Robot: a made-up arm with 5 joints. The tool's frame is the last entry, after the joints.
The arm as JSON. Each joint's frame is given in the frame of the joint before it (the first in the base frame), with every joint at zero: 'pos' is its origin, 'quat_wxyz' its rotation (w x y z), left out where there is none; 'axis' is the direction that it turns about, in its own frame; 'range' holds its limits. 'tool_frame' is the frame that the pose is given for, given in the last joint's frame.
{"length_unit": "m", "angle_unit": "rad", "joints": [
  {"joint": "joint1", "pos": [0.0, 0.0, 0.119], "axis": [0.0, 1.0, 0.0], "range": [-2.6, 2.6]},
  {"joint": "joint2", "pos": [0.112, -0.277, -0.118], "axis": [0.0, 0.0, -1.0], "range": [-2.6, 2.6]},
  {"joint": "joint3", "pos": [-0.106, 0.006, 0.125], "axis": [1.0, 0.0, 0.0], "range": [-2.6, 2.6]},
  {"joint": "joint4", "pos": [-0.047, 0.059, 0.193], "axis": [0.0, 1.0, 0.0], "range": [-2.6, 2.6]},
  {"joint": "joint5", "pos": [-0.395, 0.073, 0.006], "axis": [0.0, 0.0, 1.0], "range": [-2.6, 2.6]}
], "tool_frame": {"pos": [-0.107, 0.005, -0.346]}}
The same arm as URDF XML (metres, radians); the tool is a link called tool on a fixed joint. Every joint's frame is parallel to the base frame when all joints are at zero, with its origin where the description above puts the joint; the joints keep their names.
<robot name="arm">
  <joint name="joint1" type="revolute">
    <parent link="base"/>
    <child link="link1"/>
    <origin xyz="0 0 0.119"/>
    <axis xyz="0 1 0"/>
    <limit lower="-2.6" upper="2.6"/>
  </joint>
  <joint name="joint2" type="revolute">
    <parent link="link1"/>
    <child link="link2"/>
    <origin xyz="0.112 -0.277 -0.118"/>
    <axis xyz="0 0 -1"/>
    <limit lower="-2.6" upper="2.6"/>
  </joint>
  <joint name="joint3" type="revolute">
    <parent link="link2"/>
    <child link="link3"/>
    <origin xyz="-0.106 0.006 0.125"/>
    <axis xyz="1 0 0"/>
    <limit lower="-2.6" upper="2.6"/>
  </joint>
  <joint name="joint4" type="revolute">
    <parent link="link3"/>
    <child link="link4"/>
    <origin xyz="-0.047 0.059 0.193"/>
    <axis xyz="0 1 0"/>
    <limit lower="-2.6" upper="2.6"/>
  </joint>
  <joint name="joint5" type="revolute">
    <parent link="link4"/>
    <child link="link5"/>
    <origin xyz="-0.395 0.073 0.006"/>
    <axis xyz="0 0 1"/>
    <limit lower="-2.6" upper="2.6"/>
  </joint>
  <joint name="tool_fixed" type="fixed">
    <parent link="link5"/>
    <child link="tool"/>
    <origin xyz="-0.107 0.005 -0.346"/>
  </joint>
  <link name="base"/>
  <link name="link1"/>
  <link name="link2"/>
  <link name="link3"/>
  <link name="link4"/>
  <link name="link5"/>
  <link name="tool"/>
</robot>

